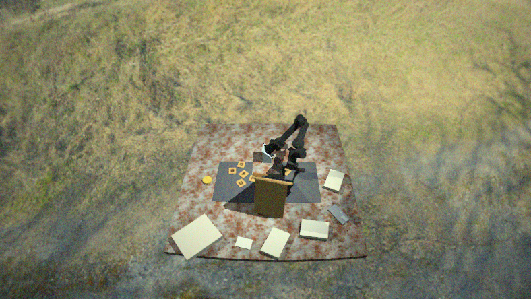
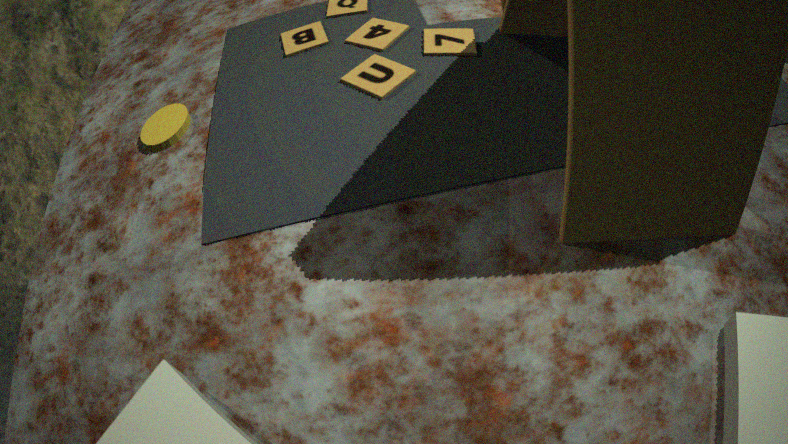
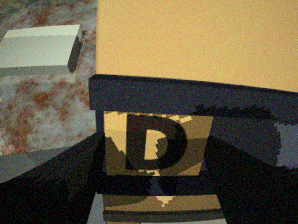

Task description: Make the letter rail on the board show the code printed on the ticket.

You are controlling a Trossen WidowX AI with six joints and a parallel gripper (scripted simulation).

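Right now my gripper tip is 9 cm above the white ticket, 7 cm past it and 1 cm to the left of it. The rest, counted from my gripper tip: grey mat: 17 cm behind, 16 cm below, 13 cm to the right; grey block: 34 cm to the left, 20 cm ahead, 16 cm below; tan letter tile: right at my gripper tip.
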